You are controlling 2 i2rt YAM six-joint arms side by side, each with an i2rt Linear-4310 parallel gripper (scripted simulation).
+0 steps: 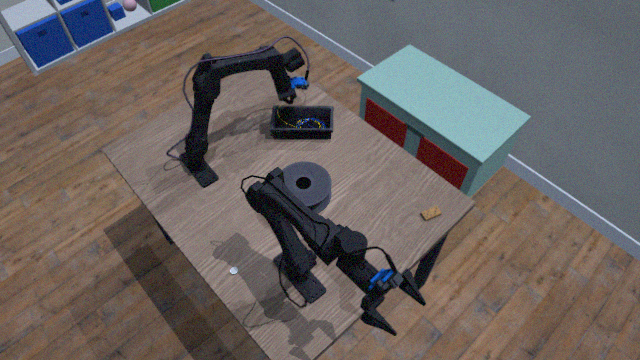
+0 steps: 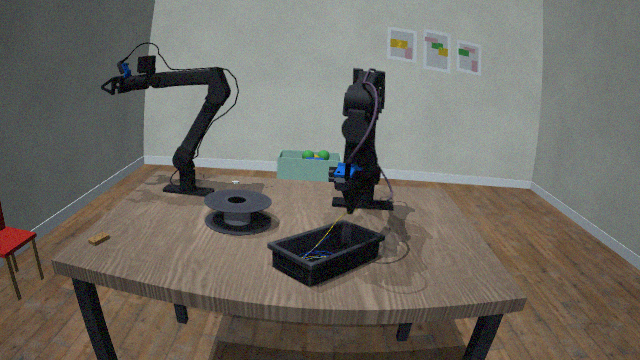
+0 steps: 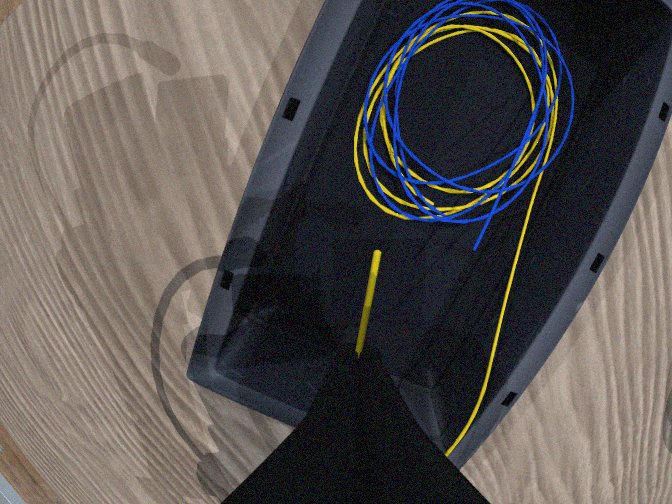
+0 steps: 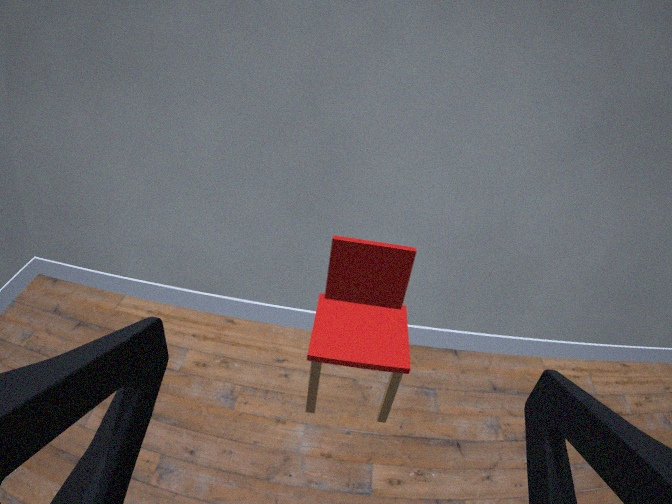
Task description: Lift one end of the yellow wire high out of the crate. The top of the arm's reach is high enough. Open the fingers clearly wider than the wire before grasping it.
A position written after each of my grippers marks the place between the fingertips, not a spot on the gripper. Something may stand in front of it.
Note:
In view: my left gripper (image 3: 353,363), my right gripper (image 1: 411,319), a black crate (image 2: 346,238) and a grey spool (image 2: 230,204).
The black crate also shows in image 1 (image 1: 289,114) and in image 3 (image 3: 289,290). My right gripper also shows in image 4 (image 4: 354,371). Image 4 misses the black crate: it is out of frame. Image 3 does not show the grey spool: it is out of frame.

